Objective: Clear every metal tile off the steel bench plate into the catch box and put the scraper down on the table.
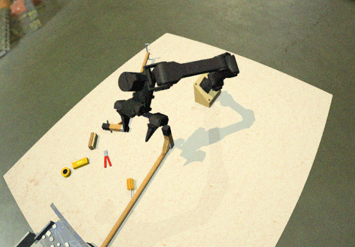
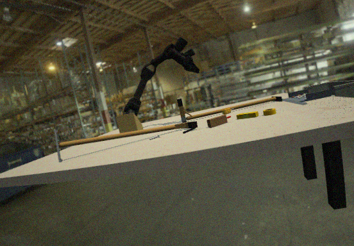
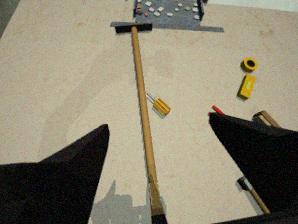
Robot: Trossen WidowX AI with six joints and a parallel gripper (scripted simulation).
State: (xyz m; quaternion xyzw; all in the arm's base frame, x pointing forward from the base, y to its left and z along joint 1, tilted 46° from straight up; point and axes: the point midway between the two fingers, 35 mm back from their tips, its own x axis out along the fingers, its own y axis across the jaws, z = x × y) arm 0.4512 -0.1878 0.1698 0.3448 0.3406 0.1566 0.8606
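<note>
The screwdriver is 26 cm below my gripper tip, 11 cm ahead of it and 4 cm to the right of it. Round my gripper tip: yellow tape roll 37 cm to the right, 27 cm below, 24 cm ahead; yellow level 34 cm to the right, 26 cm below, 15 cm ahead; wooden block 36 cm to the right, 26 cm below, 2 cm ahead.
</note>
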